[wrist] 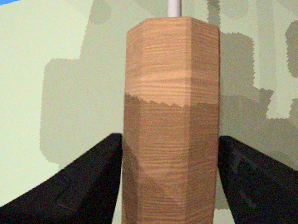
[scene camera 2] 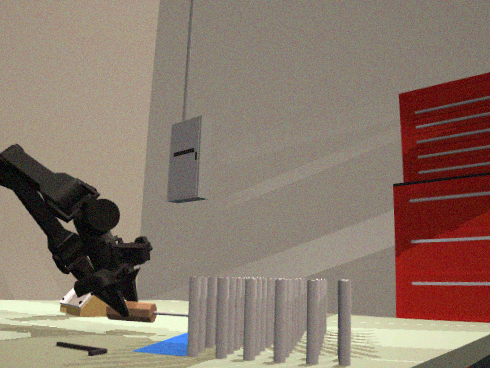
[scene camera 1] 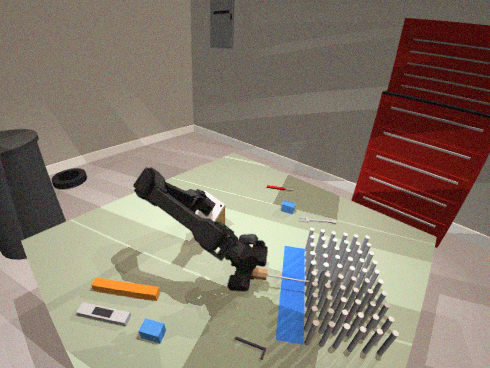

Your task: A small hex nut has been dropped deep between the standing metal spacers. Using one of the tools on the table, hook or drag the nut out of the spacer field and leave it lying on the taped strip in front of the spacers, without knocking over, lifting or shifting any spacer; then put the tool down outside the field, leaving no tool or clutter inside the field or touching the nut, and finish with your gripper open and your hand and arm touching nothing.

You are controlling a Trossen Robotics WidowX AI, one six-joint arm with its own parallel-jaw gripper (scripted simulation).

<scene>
My gripper shows in the wrist view (pixel 170 144), in scene camera 2 and in scene camera 1. A grey plate shows in scene camera 1 (pixel 97 312); in the wrist view it is out of frame, in scene camera 2 it is out of frame. One and the same spot on my gripper: (scene camera 1: pixel 260 250) is (scene camera 2: pixel 138 243).
</scene>
